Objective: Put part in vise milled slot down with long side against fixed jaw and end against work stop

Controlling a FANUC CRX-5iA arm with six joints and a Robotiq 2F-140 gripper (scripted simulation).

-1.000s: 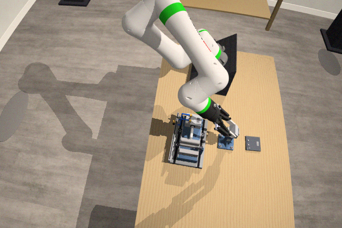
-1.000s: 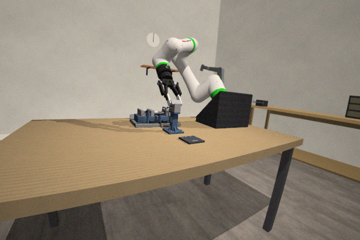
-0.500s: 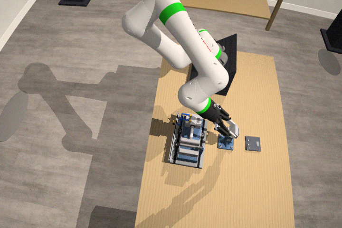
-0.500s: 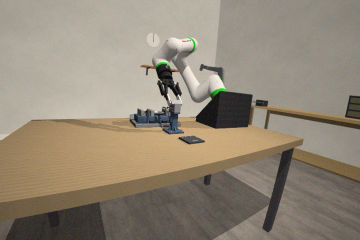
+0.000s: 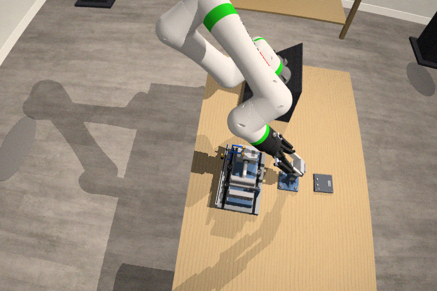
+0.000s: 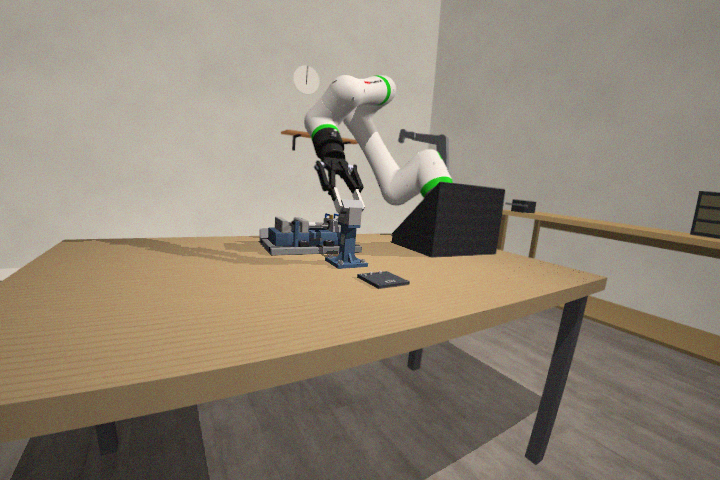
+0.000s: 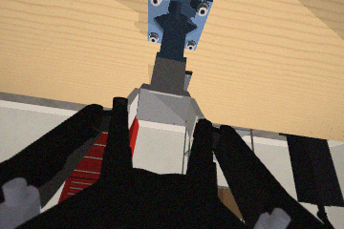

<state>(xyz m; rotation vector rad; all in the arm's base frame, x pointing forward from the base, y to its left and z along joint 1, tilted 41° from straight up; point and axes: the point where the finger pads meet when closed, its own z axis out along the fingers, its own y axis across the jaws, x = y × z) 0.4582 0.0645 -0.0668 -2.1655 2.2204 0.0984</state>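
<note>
Right now the V-block post is 2 cm to the left of my hand and 12 cm below it. The rest, counted from my hand: white cylinder rod (1 cm ahead, 20 cm to the right, 10 cm below); part (2 cm to the left, 2 cm below); work stop (10 cm ahead, 15 cm to the right, 8 cm below).
</note>
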